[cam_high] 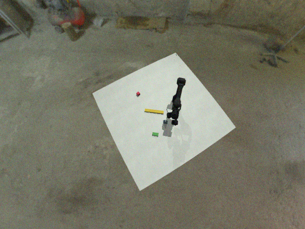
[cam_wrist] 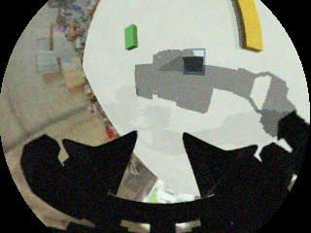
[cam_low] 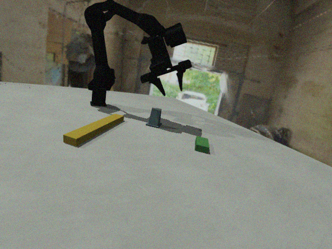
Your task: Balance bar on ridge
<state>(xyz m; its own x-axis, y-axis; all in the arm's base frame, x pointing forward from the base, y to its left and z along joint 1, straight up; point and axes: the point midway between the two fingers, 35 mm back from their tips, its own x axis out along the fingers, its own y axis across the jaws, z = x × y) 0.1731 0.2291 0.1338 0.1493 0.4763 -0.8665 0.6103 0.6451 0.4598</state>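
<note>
Right now the yellow bar is 11 cm ahead of my gripper tip, 26 cm to the right of it and 10 cm below it. Also, from my gripper tip: green block (23 cm ahead, 2 cm to the right, 10 cm below); small red cube (16 cm ahead, 56 cm to the right, 9 cm below).
</note>
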